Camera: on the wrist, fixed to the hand. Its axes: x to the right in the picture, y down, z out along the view.
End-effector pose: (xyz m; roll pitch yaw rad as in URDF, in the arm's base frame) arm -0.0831 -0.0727 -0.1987 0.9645 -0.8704 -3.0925
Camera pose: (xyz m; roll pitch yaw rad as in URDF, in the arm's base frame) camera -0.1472 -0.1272 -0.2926 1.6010 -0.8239 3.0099
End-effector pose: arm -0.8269 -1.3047 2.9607 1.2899 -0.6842 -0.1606
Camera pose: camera -0.7798 -1.2270 2.8733 1.8667 -0.6049 -0.2869
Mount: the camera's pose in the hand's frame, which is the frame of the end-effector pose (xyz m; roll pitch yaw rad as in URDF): -0.0288 -0.0624 -0.1057 0.5048 -0.0788 -0.1013
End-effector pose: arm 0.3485 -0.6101 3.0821 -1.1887 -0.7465 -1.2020
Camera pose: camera 0.2232 -0.6224 3.0761 -0.7277 -0.8690 -1.1471
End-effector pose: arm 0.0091 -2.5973 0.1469 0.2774 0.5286 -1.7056
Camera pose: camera -0.0103 -2.5091 0.0589 0.7137 0.4765 -1.8394
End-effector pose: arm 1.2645 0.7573 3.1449 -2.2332 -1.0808 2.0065
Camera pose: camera 1.3535 0.6726 3.1732 -1.9766 -1.0967 2.2817
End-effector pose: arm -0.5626 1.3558 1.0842 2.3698 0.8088 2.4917
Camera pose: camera -0.6370 1.2636 1.1273 2.8930 0.9357 2.5209
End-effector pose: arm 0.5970 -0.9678 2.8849 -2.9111 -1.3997 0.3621
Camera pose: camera 0.4715 -0.9762 2.8765 -2.8828 -1.3178 0.8446
